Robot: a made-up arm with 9 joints.
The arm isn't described. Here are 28 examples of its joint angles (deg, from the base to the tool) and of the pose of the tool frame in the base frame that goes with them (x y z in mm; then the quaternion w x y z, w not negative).
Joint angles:
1: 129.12 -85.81 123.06 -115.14 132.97 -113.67 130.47 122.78 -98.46
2: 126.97 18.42 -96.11 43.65 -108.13 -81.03 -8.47 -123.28 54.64
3: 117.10 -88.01 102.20 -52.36 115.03 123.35 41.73 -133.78 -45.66
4: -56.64 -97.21 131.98 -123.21 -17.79 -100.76 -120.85 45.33 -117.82
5: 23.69 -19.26 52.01 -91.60 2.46 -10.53 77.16 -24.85 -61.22
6: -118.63 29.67 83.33 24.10 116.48 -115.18 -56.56 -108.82 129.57
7: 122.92 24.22 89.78 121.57 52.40 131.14 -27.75 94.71 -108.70
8: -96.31 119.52 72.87 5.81 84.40 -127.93 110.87 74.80 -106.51
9: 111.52 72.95 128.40 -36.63 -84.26 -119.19 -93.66 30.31 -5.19
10: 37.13 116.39 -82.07 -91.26 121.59 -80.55 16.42 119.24 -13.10
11: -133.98 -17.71 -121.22 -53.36 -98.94 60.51 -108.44 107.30 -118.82
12: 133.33 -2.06 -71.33 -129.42 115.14 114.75 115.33 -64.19 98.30
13: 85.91 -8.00 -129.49 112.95 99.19 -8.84 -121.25 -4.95 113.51
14: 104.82 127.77 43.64 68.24 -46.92 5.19 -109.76 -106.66 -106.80
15: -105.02 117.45 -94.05 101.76 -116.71 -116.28 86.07 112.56 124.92
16: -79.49 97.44 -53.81 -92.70 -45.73 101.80 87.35 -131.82 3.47
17: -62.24 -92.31 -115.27 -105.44 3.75 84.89 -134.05 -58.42 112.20
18: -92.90 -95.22 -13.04 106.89 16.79 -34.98 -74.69 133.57 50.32
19: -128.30 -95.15 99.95 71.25 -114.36 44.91 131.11 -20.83 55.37
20: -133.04 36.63 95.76 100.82 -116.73 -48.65 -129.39 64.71 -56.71
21: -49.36 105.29 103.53 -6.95 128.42 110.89 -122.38 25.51 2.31
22: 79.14 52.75 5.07 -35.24 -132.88 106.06 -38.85 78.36 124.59
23: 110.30 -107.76 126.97 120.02 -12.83 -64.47 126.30 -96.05 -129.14
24: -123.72 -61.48 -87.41 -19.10 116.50 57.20 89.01 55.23 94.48
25: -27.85 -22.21 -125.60 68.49 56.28 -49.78 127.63 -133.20 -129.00
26: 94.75 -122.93 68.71 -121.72 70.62 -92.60 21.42 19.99 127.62
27: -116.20 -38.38 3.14 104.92 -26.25 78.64 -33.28 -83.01 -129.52
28: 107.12 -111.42 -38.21 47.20 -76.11 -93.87 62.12 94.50 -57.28
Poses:
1: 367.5 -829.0 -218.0 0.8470 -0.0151 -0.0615 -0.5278
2: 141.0 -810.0 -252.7 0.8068 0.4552 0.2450 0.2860
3: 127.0 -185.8 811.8 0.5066 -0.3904 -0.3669 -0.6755
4: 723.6 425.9 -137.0 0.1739 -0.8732 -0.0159 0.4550
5: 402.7 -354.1 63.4 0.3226 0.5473 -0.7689 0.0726
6: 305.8 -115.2 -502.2 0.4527 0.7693 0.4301 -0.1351
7: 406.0 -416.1 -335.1 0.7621 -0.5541 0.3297 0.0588
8: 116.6 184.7 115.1 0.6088 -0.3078 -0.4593 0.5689
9: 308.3 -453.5 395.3 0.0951 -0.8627 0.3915 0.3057
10: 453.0 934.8 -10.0 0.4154 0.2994 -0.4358 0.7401
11: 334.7 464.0 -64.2 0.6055 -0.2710 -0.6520 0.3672
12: -312.9 -173.6 696.9 0.3160 0.7335 -0.3464 0.4920
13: -459.5 -645.0 241.8 0.1473 0.8926 -0.2245 0.3623
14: 616.7 -5.0 -121.1 0.5132 0.5496 0.6190 -0.2267
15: 408.1 577.7 -793.3 0.7894 0.5711 -0.0484 0.2198
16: -298.8 346.6 -643.6 0.3053 -0.1316 -0.7364 -0.5893
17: 747.0 350.2 533.1 0.8365 -0.5043 0.1825 0.1121
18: -789.7 -164.6 826.9 0.1118 0.7574 0.6203 -0.1705
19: 30.5 -50.0 403.7 0.4822 -0.5011 -0.6644 -0.2737
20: -753.2 -362.7 259.6 0.4944 -0.4575 0.7078 -0.2128
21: -598.9 -98.8 258.9 0.1711 0.1214 0.7103 -0.6719
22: -398.4 80.6 -39.6 0.8262 0.1947 0.4833 0.2143
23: -772.0 210.8 776.1 0.3332 -0.1043 0.3191 0.8811
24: -909.5 962.4 193.4 0.4125 0.5180 0.6710 -0.3336
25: -1206.4 790.7 785.8 0.1651 0.0204 0.7011 0.6934
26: -626.9 1.4 822.6 0.1577 0.3208 0.5425 0.7602
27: -656.5 -68.6 -561.5 0.2230 0.1815 0.9569 -0.0402
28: -179.6 -99.8 -469.4 0.9259 -0.1716 0.1572 -0.2977
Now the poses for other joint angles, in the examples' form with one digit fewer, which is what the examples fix.
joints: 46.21 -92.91 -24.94 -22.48 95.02 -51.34 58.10 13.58 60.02
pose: -467 -54 -592 0.539 -0.278 0.793 0.050
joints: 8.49 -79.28 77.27 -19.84 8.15 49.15 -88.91 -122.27 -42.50
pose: 415 658 651 0.611 0.274 0.734 0.117
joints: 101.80 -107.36 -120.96 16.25 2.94 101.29 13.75 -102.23 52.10
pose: 295 -212 169 0.628 -0.344 0.590 -0.373
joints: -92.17 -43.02 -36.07 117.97 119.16 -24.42 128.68 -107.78 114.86
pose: 333 -818 880 0.960 0.137 -0.166 0.179
